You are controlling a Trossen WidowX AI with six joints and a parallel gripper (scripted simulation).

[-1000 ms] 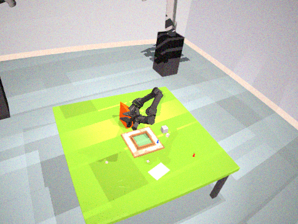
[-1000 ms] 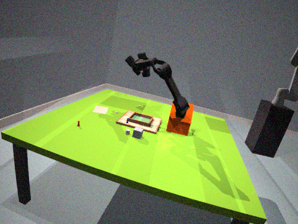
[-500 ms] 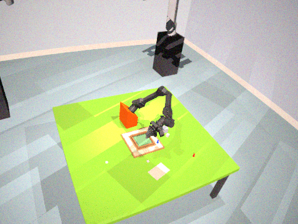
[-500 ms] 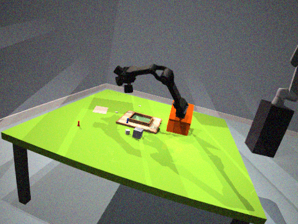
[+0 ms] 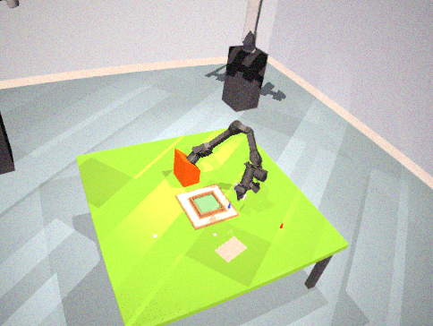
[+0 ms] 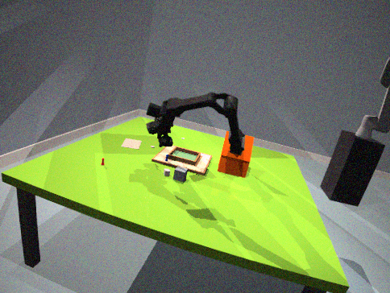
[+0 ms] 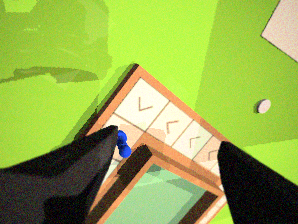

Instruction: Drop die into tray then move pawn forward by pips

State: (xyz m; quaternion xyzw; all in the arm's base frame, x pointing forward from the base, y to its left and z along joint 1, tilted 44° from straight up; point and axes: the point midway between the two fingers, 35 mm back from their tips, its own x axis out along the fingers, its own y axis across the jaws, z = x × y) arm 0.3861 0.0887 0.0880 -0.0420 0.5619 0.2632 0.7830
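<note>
Now: the white die 9 cm behind my gripper tip, 11 cm to the left of it and 10 cm below it. From my gripper tip the other things lie so: green dice tray (13 cm behind, 13 cm to the right, 10 cm below); blue pawn (5 cm behind, 3 cm to the right, 8 cm below); grey cube (15 cm behind, 12 cm to the left, 8 cm below).
</note>
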